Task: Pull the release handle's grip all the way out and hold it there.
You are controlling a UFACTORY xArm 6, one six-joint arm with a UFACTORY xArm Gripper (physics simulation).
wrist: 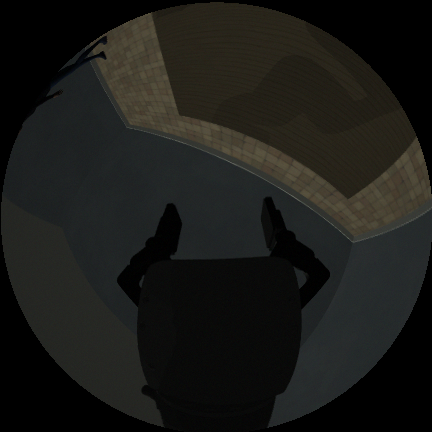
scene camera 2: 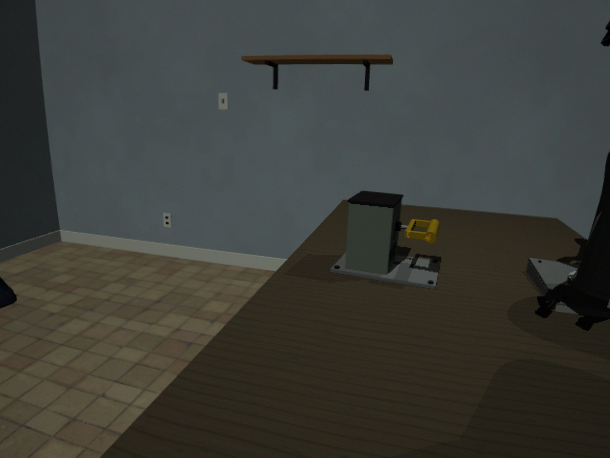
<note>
In view: my gripper (wrist: pixel 219 209) and a grey base plate (scene camera 2: pixel 412 271).
</note>
